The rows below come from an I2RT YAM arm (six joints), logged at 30 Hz.
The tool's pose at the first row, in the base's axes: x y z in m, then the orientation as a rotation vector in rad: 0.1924, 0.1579, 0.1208, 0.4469, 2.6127, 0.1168
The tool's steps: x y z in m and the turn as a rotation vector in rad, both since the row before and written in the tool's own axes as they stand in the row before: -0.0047, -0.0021, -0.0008, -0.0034, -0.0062, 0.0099; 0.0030, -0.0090, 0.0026, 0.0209, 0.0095, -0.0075; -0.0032, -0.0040, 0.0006, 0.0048, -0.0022, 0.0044; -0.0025, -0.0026, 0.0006, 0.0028, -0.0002, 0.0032; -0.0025, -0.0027, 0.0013, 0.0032, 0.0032, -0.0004; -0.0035, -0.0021, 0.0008, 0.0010, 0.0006, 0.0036; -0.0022, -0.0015, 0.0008, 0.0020, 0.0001, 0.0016; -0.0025, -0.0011, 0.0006, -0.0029, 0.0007, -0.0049; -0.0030, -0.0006, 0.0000, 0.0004, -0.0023, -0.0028; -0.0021, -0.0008, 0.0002, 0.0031, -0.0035, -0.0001; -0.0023, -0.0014, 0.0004, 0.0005, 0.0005, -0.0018; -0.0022, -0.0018, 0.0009, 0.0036, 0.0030, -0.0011; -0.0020, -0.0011, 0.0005, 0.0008, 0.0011, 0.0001; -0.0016, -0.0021, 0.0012, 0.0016, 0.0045, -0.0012
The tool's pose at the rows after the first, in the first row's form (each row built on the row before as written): 0.1953, 0.1544, 0.1233, 0.4583, 2.6041, 0.1229; 0.1914, 0.1470, 0.1182, 0.4564, 2.6184, 0.0957; 0.1931, 0.1422, 0.1185, 0.4637, 2.6161, 0.0903; 0.1947, 0.1389, 0.1187, 0.4689, 2.6157, 0.0876; 0.1965, 0.1355, 0.1183, 0.4697, 2.6194, 0.0841; 0.1991, 0.1323, 0.1188, 0.4748, 2.6194, 0.0841; 0.2008, 0.1301, 0.1189, 0.4776, 2.6195, 0.0820; 0.2028, 0.1282, 0.1193, 0.4702, 2.6208, 0.0844; 0.2051, 0.1266, 0.1205, 0.4665, 2.6192, 0.0824; 0.2067, 0.1251, 0.1211, 0.4672, 2.6163, 0.0774; 0.2084, 0.1230, 0.1216, 0.4651, 2.6173, 0.0763; 0.2101, 0.1205, 0.1215, 0.4651, 2.6210, 0.0720; 0.2116, 0.1188, 0.1218, 0.4656, 2.6222, 0.0713; 0.2128, 0.1162, 0.1212, 0.4649, 2.6271, 0.0699
